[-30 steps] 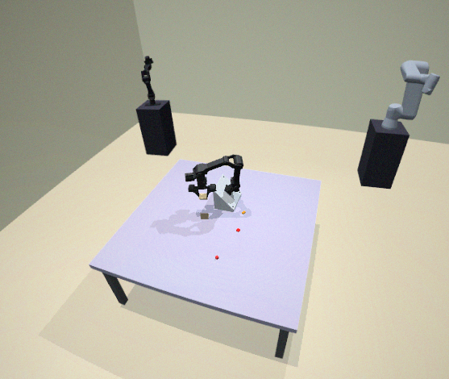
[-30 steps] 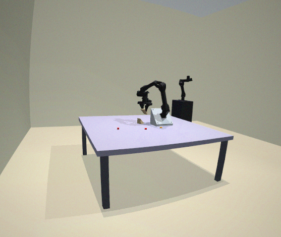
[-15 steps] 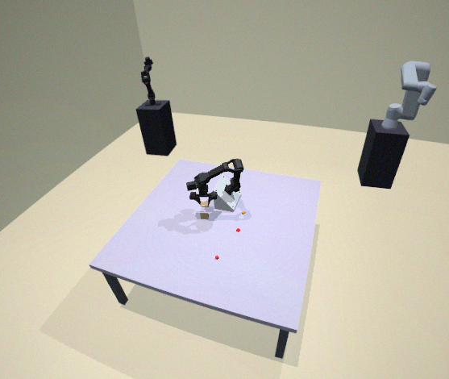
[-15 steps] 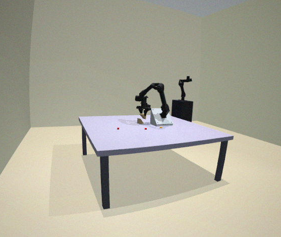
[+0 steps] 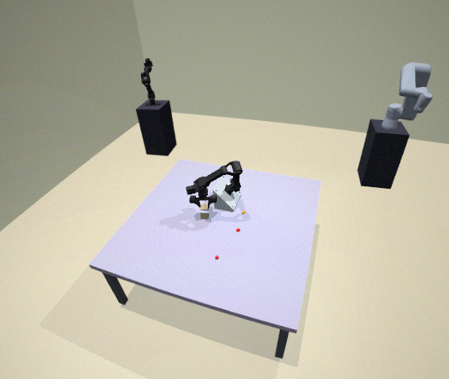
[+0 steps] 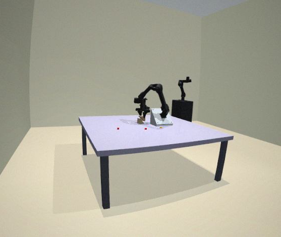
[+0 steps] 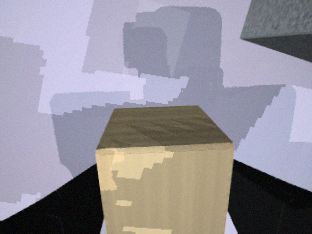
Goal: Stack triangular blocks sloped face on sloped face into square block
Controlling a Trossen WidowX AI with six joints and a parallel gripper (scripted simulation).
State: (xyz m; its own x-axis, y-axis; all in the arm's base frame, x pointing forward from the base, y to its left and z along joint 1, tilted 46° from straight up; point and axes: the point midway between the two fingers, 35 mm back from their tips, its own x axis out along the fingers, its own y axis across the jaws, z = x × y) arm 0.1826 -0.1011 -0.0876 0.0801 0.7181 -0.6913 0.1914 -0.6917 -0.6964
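My gripper tip is now 1 cm below the tan triangular block and 1 cm past it. From my gripper tip the other things lie so: small orange piece (27 cm to the left, 6 cm below, 6 cm behind).
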